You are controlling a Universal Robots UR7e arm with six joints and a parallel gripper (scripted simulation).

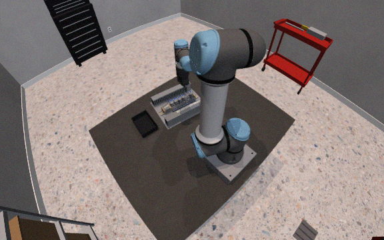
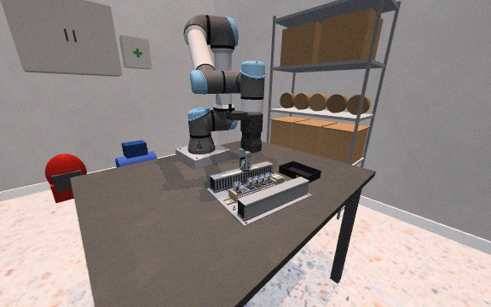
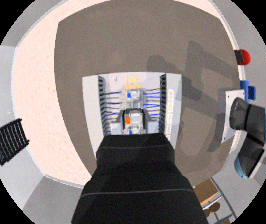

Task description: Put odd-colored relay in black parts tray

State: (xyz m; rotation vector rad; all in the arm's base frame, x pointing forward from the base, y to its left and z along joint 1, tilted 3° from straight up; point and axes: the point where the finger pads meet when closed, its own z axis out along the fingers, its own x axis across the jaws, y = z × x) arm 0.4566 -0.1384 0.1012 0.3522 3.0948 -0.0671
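My gripper is now 1 cm above the relay. From my hand the other things lie so: black parts tray: 6 cm ahead, 33 cm to the left, 12 cm below; then relay panel: 2 cm ahead, 7 cm to the left, 11 cm below.
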